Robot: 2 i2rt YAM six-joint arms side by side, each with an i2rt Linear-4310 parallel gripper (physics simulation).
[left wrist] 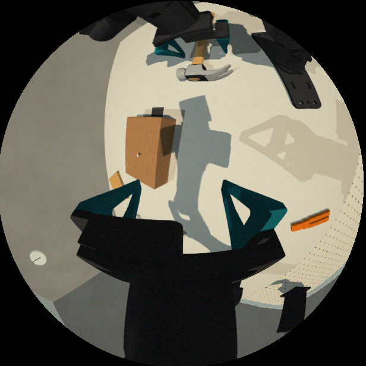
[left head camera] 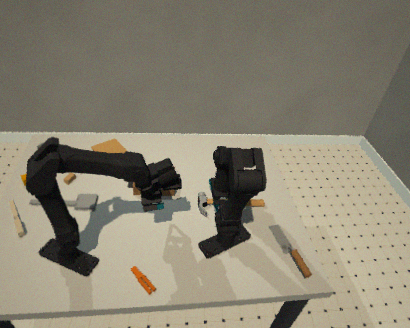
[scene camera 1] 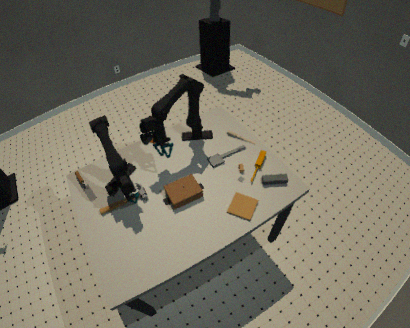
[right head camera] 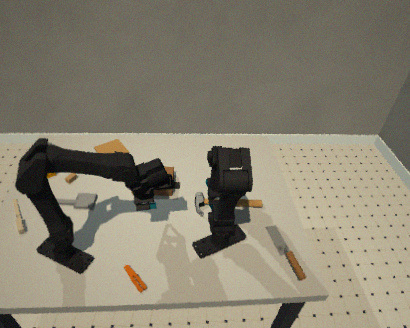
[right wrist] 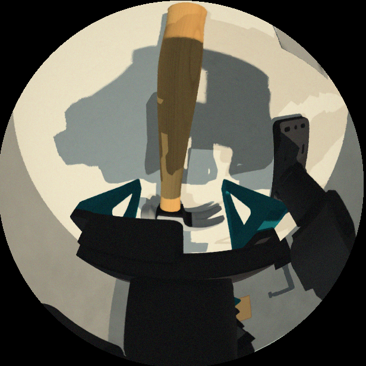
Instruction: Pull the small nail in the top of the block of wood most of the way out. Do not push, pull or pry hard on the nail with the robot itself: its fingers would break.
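Places are measured from the left arm's base along level axes (x ahead, y right, z down), in metres.
Pixels of known places: left gripper, fingertip midpoint: (scene camera 1: 165, 156); right gripper, fingertip midpoint: (left head camera: 216, 203) (scene camera 1: 132, 196) (right head camera: 213, 203); left arm's base, link origin: (left head camera: 69, 257) (scene camera 1: 197, 136) (right head camera: 65, 255); right arm's base, link origin: (left head camera: 224, 241) (right head camera: 219, 241).
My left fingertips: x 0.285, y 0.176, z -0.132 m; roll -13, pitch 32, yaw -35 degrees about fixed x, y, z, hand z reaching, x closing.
For each thing: its middle in the pictures, then the offset to it from my left fingertips. "pt": a spot on its surface instead.
- brown wood block, body centre: (left head camera: 154, 179) (right head camera: 153, 179) (scene camera 1: 183, 190) dx +0.157, dy -0.084, dz +0.101 m
- claw hammer, surface spot: (right head camera: 252, 203) (left head camera: 254, 203) pt dx +0.228, dy +0.342, dz +0.110 m
- orange clip, body centre: (left head camera: 142, 279) (right head camera: 134, 277) dx -0.254, dy +0.088, dz +0.127 m
- brown-handled flat blade tool, surface spot: (left head camera: 301, 263) pt dx +0.006, dy +0.564, dz +0.094 m
- grey flat-headed tool, body centre: (left head camera: 63, 201) (right head camera: 63, 200) (scene camera 1: 228, 154) dx -0.094, dy -0.354, dz +0.124 m
- yellow screwdriver, body centre: (scene camera 1: 257, 166) dx +0.019, dy -0.511, dz +0.116 m
- tan square, surface spot: (scene camera 1: 243, 206) pt dx +0.270, dy -0.387, dz +0.120 m
- dark grey bar, body centre: (scene camera 1: 274, 179) dx +0.122, dy -0.588, dz +0.115 m
The brown wood block (scene camera 1: 183, 190) (left wrist: 142, 140) lies on the table with dark pieces at its ends. The small nail (left wrist: 139, 154) shows as a light dot in its top face. The claw hammer (left head camera: 257, 203) (right head camera: 252, 203) (left wrist: 200, 73) (right wrist: 177, 100) lies flat, its head toward the block and its claw toward the arm bases. My right gripper (right wrist: 181, 183) (scene camera 1: 134, 197) is open and empty above the hammer, its fingers on either side of the handle's line near the head. My left gripper (left wrist: 181, 184) (scene camera 1: 163, 148) is open and empty, raised on the arm-base side of the block. In the head views my left arm partly covers the block.
An orange clip (left head camera: 143, 280) (right head camera: 135, 278) and a brown-handled flat blade tool (left head camera: 301, 263) lie near the front edge. A grey flat-headed tool (scene camera 1: 216, 160), yellow screwdriver (scene camera 1: 260, 159), tan square (scene camera 1: 243, 206) and dark grey bar (scene camera 1: 274, 179) lie beyond the block, at right in the scene view.
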